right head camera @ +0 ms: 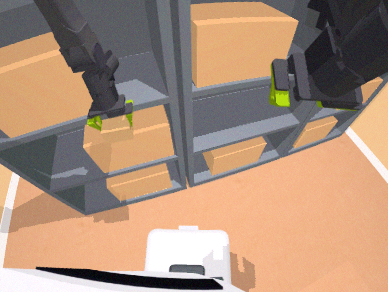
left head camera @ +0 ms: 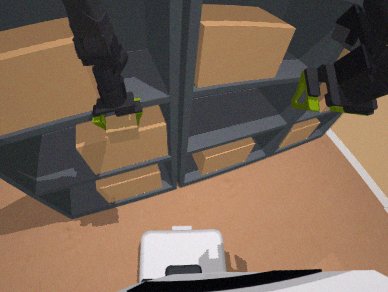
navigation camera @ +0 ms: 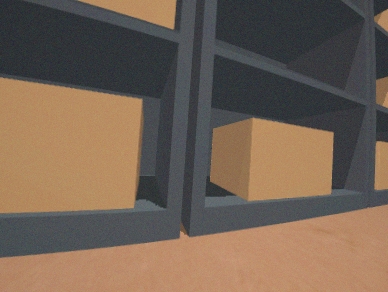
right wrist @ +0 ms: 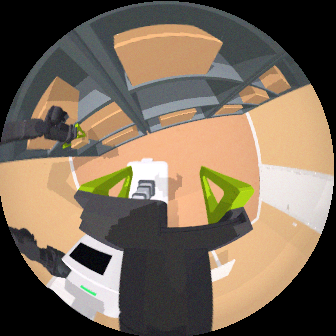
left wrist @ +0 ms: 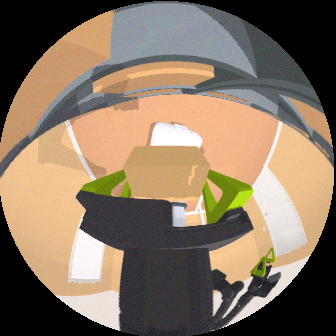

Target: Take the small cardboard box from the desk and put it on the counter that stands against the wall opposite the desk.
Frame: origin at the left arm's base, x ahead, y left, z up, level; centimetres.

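Where they show: left gripper, fingertip midpoint: (right head camera: 118, 128) (left head camera: 123, 127) (right wrist: 79, 138) (left wrist: 166, 168); right gripper, fingertip midpoint: (right head camera: 294, 101) (left head camera: 312, 106) (right wrist: 165, 169) (left wrist: 268, 251); right arm's base, origin of the base link: (left wrist: 217, 282).
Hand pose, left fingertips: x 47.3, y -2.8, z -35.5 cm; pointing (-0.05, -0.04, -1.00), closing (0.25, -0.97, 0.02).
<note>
Each offset is from my left fingertips to the centre of the thing. "*": to the spot under its first point.
The small cardboard box {dy -0.1, dx -0.5, dz +0.3 cm} (left head camera: 122, 134) (right head camera: 116, 132) (left wrist: 167, 175) (right wrist: 80, 143) is between the green fingers of my left gripper (left head camera: 120, 121) (right head camera: 111, 121) (left wrist: 166, 168) (right wrist: 79, 138), which is shut on it. In the head views the held box appears in front of a larger box on the rack. My right gripper (left head camera: 325, 104) (right head camera: 306, 102) (right wrist: 165, 169) is open and empty, at the upper right of both head views, with its fingers wide apart in the right wrist view. I cannot make out the desk or the counter in these views.
A dark grey shelf rack (left head camera: 177, 125) (right head camera: 181, 125) (navigation camera: 202, 75) fills the space in front. Larger cardboard boxes {* dy -44.4, dx +34.9, dz +7.7 cm} (left head camera: 245, 55) (right head camera: 240, 55) (right wrist: 167, 57) (navigation camera: 292, 165) stand on its shelves. A white part of my base (left head camera: 182, 247) (right head camera: 187, 245) shows below, over the orange-brown floor.
</note>
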